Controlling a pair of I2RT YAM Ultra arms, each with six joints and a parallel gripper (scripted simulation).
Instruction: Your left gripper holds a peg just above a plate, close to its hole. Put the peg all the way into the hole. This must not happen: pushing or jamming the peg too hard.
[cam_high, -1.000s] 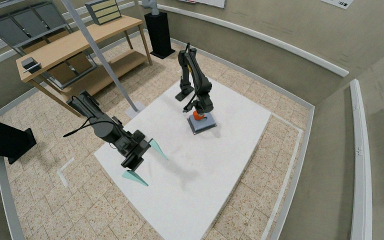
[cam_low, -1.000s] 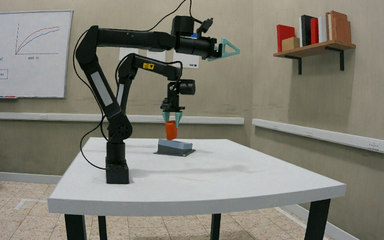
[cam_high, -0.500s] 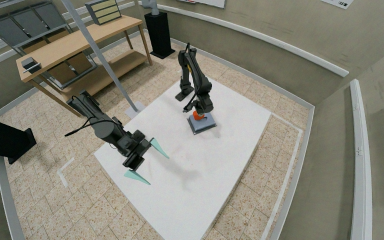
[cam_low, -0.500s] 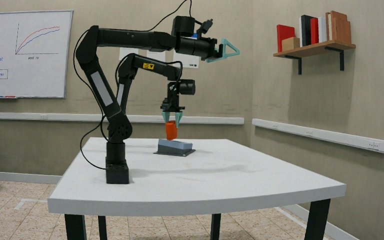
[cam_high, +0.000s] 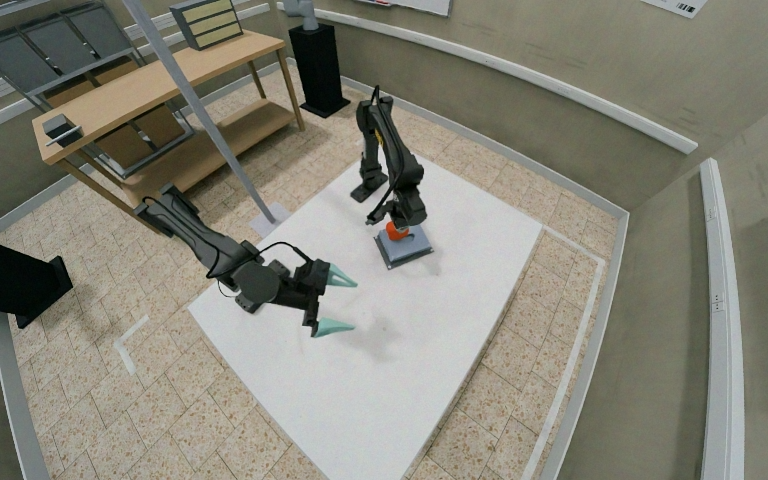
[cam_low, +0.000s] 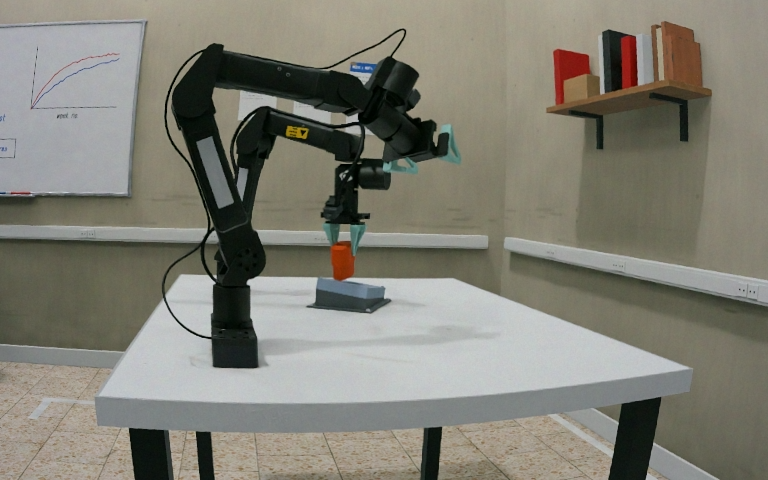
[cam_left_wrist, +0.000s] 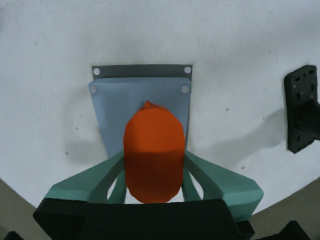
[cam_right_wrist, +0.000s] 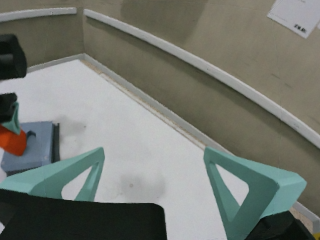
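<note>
My left gripper is now 2 cm above the orange peg. The rest, counted from my left hand: blue-grey plate: 2 cm ahead, 1 cm to the left, 9 cm below; then grey post: 113 cm behind, 9 cm to the right, 1 cm above.
</note>
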